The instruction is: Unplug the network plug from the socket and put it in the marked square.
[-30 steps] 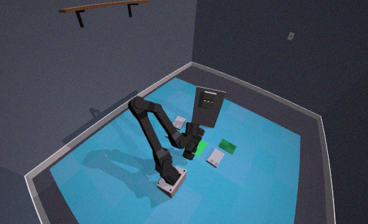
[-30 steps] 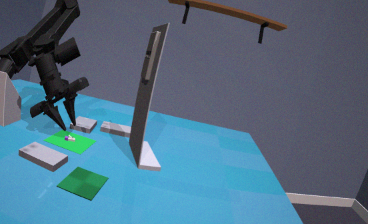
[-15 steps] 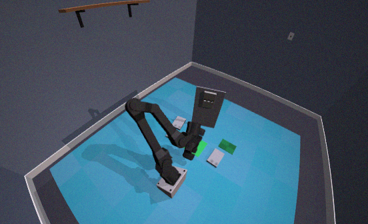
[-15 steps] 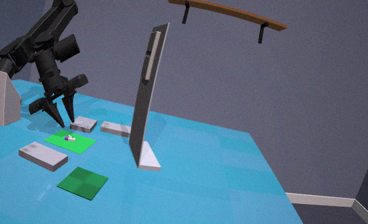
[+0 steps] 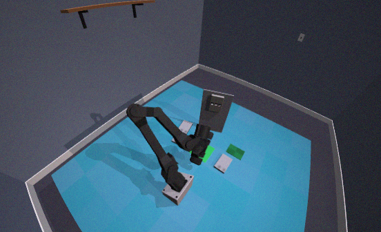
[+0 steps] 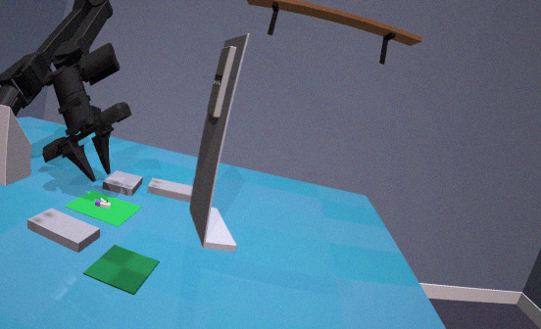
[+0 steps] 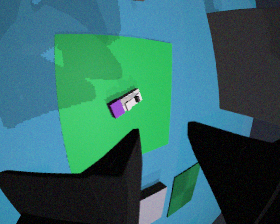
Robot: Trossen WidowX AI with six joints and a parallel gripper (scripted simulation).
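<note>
Right now my gripper tip is 10 mm to the right of the network plug and 50 mm above it. Also, from my gripper tip: grey panel (190 mm ahead, 50 mm to the left, 90 mm above); then bright green marked square (10 mm to the left, 50 mm below).
</note>
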